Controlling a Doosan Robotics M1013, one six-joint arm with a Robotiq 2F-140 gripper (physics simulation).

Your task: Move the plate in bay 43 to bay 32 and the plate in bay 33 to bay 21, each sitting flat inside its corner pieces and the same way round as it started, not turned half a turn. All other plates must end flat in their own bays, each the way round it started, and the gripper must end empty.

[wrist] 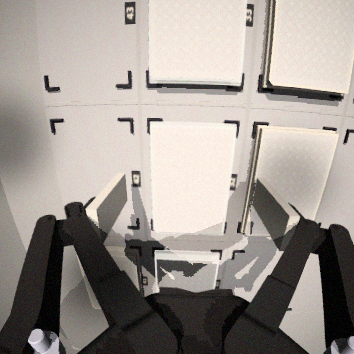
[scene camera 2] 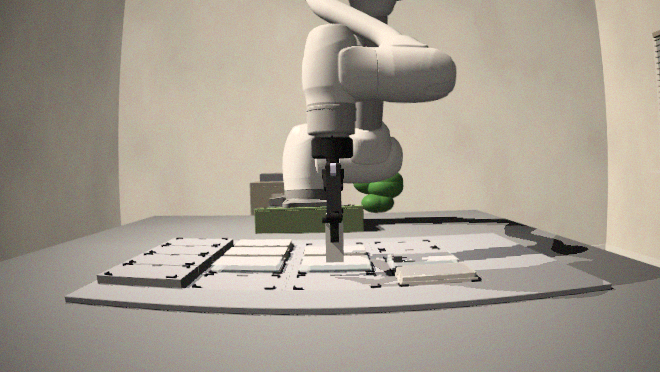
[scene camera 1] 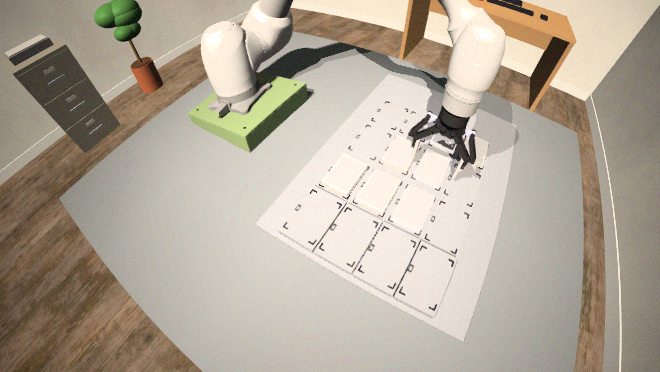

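Pixels of known places: gripper, fingertip midpoint: (wrist: 189,188) (scene camera 2: 334,254) (scene camera 1: 434,164); arm's base at its link origin: (scene camera 2: 308,206) (scene camera 1: 240,97).
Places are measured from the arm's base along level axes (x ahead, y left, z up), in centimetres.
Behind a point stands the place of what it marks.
Observation:
A cream plate (scene camera 1: 431,170) @[x 70.4, y -6.7, z -3.8 cm] (scene camera 2: 311,264) @[x 72.8, y -9.6, z -3.9 cm] (wrist: 192,172) @[x 70.2, y -6.3, z -3.8 cm] lies flat inside the corner pieces of bay 32. My gripper (scene camera 1: 440,157) @[x 70.7, y -5.0, z -2.7 cm] (scene camera 2: 335,257) @[x 70.7, y -5.0, z -2.7 cm] (wrist: 189,188) @[x 70.7, y -5.0, z -2.7 cm] is open and empty, its pale pads low on either side of this plate with a gap at each side. Another plate (scene camera 1: 412,207) @[x 67.2, y -21.5, z -3.8 cm] (scene camera 2: 245,264) @[x 70.5, y -21.4, z -3.9 cm] (wrist: 196,40) @[x 68.2, y -18.1, z -3.8 cm] lies flat in bay 33. Bay 43 (scene camera 1: 442,227) @[x 76.7, y -23.8, z -5.3 cm] (wrist: 90,45) @[x 78.0, y -20.1, z -5.3 cm] holds no plate. Bay 21 (wrist: 238,254) @[x 65.7, y 6.8, z -5.3 cm] shows corner pieces and no plate, partly behind my right finger in the wrist view. The notches that tell which way round the plates sit are too small to make out.
Plates stand in bay 22 (scene camera 1: 400,152) @[x 59.8, y -3.2, z -3.8 cm] (wrist: 297,175) @[x 59.3, y -4.3, z -3.8 cm] and bay 23 (scene camera 1: 377,191) @[x 56.9, y -19.9, z -3.8 cm] (wrist: 312,45) @[x 57.9, y -16.7, z -3.8 cm], close to the right finger's side. A clear-topped plate (wrist: 187,272) @[x 72.8, y 7.6, z -3.8 cm] is in bay 31, a plate (scene camera 2: 436,273) @[x 87.1, y 8.3, z -3.8 cm] in bay 41. A raised row (scene camera 2: 142,270) @[x 74.9, y -40.2, z -3.8 cm] borders the grid.

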